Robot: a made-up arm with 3 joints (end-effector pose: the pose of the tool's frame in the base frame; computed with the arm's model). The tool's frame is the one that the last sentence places. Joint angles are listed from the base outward.
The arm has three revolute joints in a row. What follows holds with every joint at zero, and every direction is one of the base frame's.
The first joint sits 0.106 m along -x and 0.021 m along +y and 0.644 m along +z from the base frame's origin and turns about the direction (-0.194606, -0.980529, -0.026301).
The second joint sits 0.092 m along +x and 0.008 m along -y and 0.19 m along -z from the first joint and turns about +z.
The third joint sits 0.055 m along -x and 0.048 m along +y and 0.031 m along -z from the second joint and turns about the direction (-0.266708, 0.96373, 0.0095).
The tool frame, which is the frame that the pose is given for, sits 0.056 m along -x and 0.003 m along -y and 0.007 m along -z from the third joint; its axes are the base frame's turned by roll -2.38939, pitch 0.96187 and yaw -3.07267 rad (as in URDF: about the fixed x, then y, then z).
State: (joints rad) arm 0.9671 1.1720 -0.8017
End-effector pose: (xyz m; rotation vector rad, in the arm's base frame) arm 0.1058 -0.0938 0.5120 -0.5444 0.6848 0.2440
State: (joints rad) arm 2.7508 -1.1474 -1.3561
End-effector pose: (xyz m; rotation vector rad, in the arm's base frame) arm -0.0799 0.0977 0.9429 1.0894 -1.8513 1.0028
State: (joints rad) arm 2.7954 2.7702 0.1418
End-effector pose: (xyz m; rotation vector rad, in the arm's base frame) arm -0.2248 -0.0231 0.9138 -1.4644 -0.7321 -2.2516
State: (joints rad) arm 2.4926 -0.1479 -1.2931
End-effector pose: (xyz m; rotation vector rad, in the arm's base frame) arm 0.0504 0.0422 0.8800 0.1726 -1.4104 0.5386
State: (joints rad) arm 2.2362 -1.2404 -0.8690
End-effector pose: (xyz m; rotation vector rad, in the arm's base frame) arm 0.0653 0.0870 0.8866 1.5026 -0.9675 0.5445
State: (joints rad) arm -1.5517 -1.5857 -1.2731
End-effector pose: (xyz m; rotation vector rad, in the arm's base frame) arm -0.3594 0.1559 0.5045 0.2091 1.3676 -2.1934
